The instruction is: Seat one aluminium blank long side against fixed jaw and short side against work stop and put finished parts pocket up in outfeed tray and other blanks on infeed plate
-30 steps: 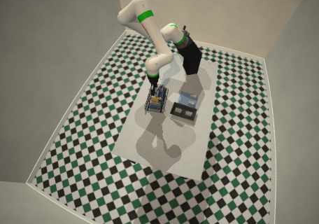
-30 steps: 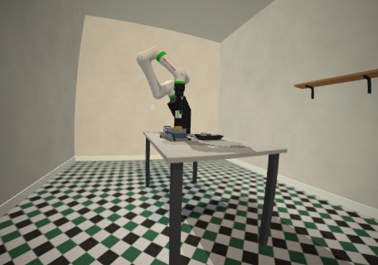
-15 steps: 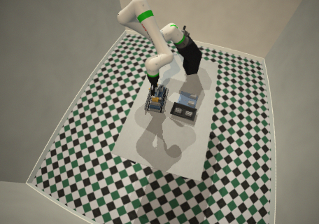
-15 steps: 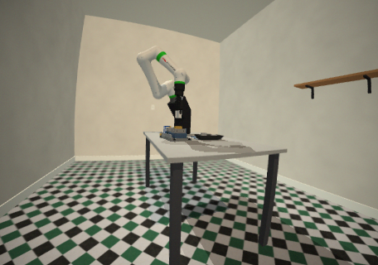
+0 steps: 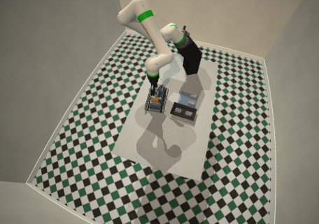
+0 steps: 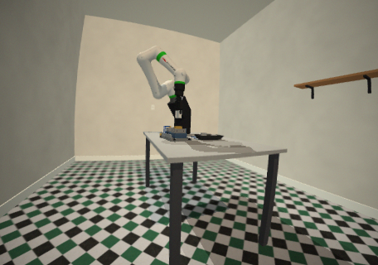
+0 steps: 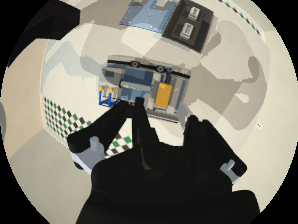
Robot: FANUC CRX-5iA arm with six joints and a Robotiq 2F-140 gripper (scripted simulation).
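Now: the brass blank 120 mm below my hand.
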